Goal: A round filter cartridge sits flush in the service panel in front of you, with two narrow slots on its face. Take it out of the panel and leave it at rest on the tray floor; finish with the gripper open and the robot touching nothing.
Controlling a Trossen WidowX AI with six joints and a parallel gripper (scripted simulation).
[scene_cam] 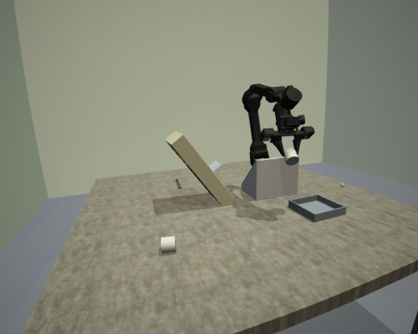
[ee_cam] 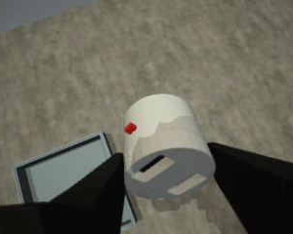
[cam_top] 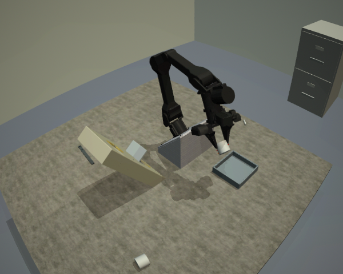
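The grey-blue tray lies 13 cm behind my gripper tip, 1 cm to the right of it and 22 cm below it. The rest, counted from my gripper tip: beige service panel 27 cm ahead, 26 cm to the right, 8 cm below; white round filter cartridge right at my gripper tip.
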